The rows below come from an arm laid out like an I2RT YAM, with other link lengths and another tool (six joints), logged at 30 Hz.
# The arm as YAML. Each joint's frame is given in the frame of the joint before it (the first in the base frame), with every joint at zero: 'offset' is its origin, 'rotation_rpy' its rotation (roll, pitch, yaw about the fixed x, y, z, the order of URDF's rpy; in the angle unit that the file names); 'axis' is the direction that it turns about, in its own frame. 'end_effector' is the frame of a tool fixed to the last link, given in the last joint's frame.
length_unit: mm
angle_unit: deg
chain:
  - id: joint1
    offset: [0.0, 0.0, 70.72]
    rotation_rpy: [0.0, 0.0, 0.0]
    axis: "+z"
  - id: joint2
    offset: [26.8, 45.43, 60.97]
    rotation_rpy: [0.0, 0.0, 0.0]
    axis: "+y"
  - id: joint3
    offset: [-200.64, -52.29, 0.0]
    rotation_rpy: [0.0, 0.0, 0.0]
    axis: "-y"
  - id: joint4
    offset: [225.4, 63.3, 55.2]
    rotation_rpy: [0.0, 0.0, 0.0]
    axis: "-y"
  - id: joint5
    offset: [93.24, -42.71, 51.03]
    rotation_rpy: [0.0, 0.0, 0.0]
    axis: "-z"
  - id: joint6
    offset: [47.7, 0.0, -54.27]
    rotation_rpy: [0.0, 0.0, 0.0]
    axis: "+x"
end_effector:
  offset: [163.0, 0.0, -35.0]
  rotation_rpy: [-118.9, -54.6, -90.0]
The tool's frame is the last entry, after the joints.
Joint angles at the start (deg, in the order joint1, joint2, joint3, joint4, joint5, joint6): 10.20 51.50 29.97 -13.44 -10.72 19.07
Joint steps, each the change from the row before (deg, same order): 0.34 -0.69 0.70 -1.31 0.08 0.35; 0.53 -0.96 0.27 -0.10 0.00 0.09; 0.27 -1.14 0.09 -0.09 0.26 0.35; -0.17 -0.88 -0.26 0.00 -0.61 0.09; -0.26 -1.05 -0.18 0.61 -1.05 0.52; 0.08 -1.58 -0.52 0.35 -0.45 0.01; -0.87 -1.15 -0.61 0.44 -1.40 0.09; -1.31 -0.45 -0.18 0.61 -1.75 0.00; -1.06 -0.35 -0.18 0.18 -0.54 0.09; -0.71 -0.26 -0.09 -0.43 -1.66 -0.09
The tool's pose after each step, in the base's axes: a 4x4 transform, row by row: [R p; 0 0 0 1], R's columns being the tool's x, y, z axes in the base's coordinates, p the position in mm. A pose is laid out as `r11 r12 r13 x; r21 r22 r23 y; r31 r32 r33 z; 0 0 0 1`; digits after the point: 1 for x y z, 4 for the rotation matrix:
0.5926 -0.6033 0.5337 336.8; -0.7068 -0.7072 -0.0146 127.8; 0.3863 -0.3685 -0.8456 61.1; 0 0 0 1
0.5912 -0.5903 0.5496 337.4; -0.7038 -0.7104 -0.0060 131.3; 0.3940 -0.3832 -0.8354 68.4; 0 0 0 1
0.5824 -0.5850 0.5645 338.3; -0.7076 -0.7066 -0.0022 132.5; 0.4002 -0.3981 -0.8255 75.3; 0 0 0 1
0.5825 -0.5777 0.5718 337.7; -0.7081 -0.7060 0.0081 133.6; 0.3991 -0.4096 -0.8203 78.6; 0 0 0 1
0.5791 -0.5645 0.5882 338.9; -0.7128 -0.7007 0.0293 136.3; 0.3956 -0.4363 -0.8082 86.3; 0 0 0 1
0.5755 -0.5484 0.6067 338.6; -0.7116 -0.7014 0.0411 138.3; 0.4030 -0.4553 -0.7939 92.9; 0 0 0 1
0.5738 -0.5380 0.6175 338.7; -0.7148 -0.6970 0.0570 137.9; 0.3997 -0.4741 -0.7845 97.1; 0 0 0 1
0.5717 -0.5289 0.6272 340.6; -0.7190 -0.6912 0.0725 136.1; 0.3952 -0.4924 -0.7755 101.7; 0 0 0 1
0.5620 -0.5339 0.6317 342.3; -0.7276 -0.6823 0.0706 131.7; 0.3933 -0.4993 -0.7720 103.3; 0 0 0 1
0.5744 -0.5271 0.6263 340.0; -0.7240 -0.6842 0.0882 132.7; 0.3820 -0.5041 -0.7746 103.2; 0 0 0 1

